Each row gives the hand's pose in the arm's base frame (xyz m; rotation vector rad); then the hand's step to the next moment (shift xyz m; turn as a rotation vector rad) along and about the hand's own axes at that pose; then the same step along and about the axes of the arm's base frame.
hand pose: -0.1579 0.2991 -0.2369 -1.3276 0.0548 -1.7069
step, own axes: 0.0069 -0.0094 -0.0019 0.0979 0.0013 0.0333
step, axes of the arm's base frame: -0.0072 -0.0004 0.0094 0.0295 -0.0513 0.0848
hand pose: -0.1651 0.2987 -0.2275 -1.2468 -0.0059 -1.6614
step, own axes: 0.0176 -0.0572 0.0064 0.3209 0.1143 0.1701
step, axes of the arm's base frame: -0.0347 0.0189 0.0454 0.2171 -0.1892 0.2491
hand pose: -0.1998 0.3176 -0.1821 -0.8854 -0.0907 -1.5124
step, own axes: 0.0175 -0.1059 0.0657 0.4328 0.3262 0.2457
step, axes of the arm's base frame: -0.0605 0.0408 0.1025 0.4515 -0.2772 0.2709
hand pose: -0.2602 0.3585 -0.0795 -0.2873 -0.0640 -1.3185
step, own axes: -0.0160 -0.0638 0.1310 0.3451 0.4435 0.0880
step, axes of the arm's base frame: -0.0501 0.0330 0.1337 0.5236 -0.2070 0.0807
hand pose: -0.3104 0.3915 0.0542 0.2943 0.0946 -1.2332
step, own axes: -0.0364 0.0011 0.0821 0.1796 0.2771 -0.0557
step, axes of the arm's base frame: -0.0182 0.0113 0.0872 0.3248 -0.0663 -0.0474
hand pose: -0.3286 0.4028 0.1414 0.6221 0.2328 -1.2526
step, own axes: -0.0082 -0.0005 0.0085 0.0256 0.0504 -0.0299
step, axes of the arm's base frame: -0.0045 0.0018 0.0108 0.0601 0.0047 -0.0212
